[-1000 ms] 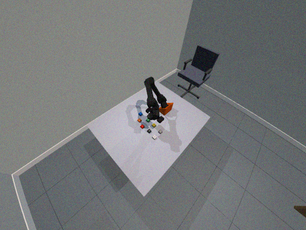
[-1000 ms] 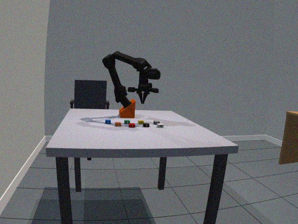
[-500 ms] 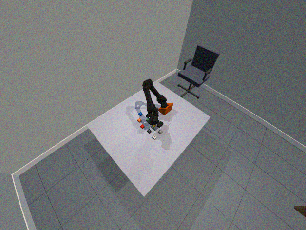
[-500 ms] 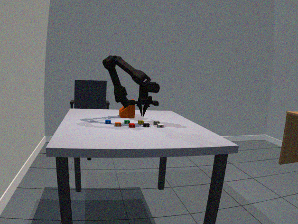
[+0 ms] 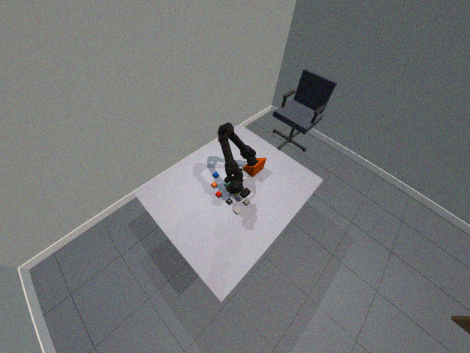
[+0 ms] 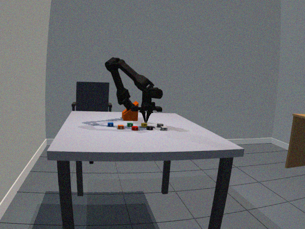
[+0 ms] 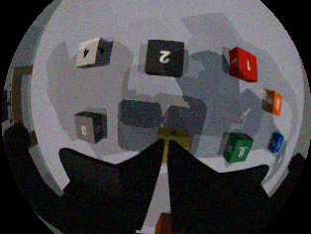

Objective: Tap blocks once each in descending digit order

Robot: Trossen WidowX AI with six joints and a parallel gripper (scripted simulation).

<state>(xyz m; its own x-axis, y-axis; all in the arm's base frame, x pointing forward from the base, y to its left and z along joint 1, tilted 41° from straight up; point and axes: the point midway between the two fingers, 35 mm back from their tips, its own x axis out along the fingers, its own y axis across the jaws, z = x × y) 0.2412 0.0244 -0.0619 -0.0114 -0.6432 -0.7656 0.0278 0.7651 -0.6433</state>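
The yellow block lies 10 mm behind my gripper tip, 10 mm to the right of it and 20 mm below it. Also, from my gripper tip: black block: 80 mm ahead, 10 mm to the left, 20 mm below; then green block: 10 mm behind, 100 mm to the right, 20 mm below; then grey block: 90 mm to the left, 20 mm below.
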